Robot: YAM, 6 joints.
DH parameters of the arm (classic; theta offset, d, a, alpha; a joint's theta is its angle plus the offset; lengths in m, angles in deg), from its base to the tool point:
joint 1: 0 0.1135 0.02 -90
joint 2: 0 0 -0.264 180
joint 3: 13.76 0 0.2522 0
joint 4: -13.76 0 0.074 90
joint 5: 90 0 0 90
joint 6: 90 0.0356 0 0
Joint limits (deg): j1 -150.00..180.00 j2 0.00..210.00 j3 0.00..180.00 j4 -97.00..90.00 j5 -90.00..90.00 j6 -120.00..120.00
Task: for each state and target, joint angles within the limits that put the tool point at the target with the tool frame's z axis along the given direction. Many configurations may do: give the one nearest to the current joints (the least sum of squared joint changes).
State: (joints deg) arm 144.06 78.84 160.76 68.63 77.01 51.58
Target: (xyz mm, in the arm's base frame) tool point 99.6 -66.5 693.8 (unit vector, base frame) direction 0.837 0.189 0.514
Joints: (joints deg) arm 133.63 73.89 150.07 54.43 47.40 51.58
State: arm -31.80 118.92 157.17 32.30 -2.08 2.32
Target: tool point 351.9 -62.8 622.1 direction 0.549 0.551 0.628
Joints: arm -13.93 114.62 147.66 24.45 -41.85 2.32
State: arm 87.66 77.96 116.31 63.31 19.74 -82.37
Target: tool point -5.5 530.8 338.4 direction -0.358 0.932 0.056
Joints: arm 89.17 125.05 111.82 16.69 -21.81 -82.37
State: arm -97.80 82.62 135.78 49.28 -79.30 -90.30
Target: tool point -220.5 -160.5 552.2 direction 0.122 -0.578 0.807
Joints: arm -148.10 86.95 90.38 72.52 -33.72 -90.30
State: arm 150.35 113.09 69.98 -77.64 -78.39 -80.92
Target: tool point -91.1 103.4 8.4 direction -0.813 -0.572 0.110
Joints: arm 116.67 160.42 40.28 -96.81 -79.46 -80.92
